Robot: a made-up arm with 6 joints. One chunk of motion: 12 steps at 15 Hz.
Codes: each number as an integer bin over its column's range. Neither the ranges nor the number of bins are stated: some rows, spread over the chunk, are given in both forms.
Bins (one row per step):
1: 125 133 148 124 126 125
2: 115 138 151 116 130 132
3: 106 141 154 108 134 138
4: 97 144 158 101 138 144
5: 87 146 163 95 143 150
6: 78 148 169 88 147 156
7: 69 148 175 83 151 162
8: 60 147 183 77 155 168
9: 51 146 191 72 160 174
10: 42 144 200 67 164 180
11: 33 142 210 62 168 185
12: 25 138 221 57 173 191
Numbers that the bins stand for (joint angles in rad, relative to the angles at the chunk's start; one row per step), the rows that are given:
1: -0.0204 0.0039 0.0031 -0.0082 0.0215 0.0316
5: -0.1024 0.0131 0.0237 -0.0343 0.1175 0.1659
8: -0.1606 0.0138 0.0512 -0.0505 0.1853 0.2626
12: -0.2361 0.0074 0.1033 -0.0686 0.2869 0.3862
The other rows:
2: -0.0420 0.0074 0.0073 -0.0154 0.0441 0.0692
3: -0.0614 0.0095 0.0114 -0.0226 0.0667 0.1014
4: -0.0808 0.0116 0.0169 -0.0289 0.0893 0.1336
6: -0.1218 0.0145 0.0320 -0.0406 0.1401 0.1981
7: -0.1412 0.0145 0.0402 -0.0451 0.1627 0.2304
9: -0.1800 0.0131 0.0622 -0.0551 0.2135 0.2948
10: -0.1994 0.0116 0.0745 -0.0596 0.2361 0.3271
11: -0.2188 0.0102 0.0882 -0.0641 0.2587 0.3539

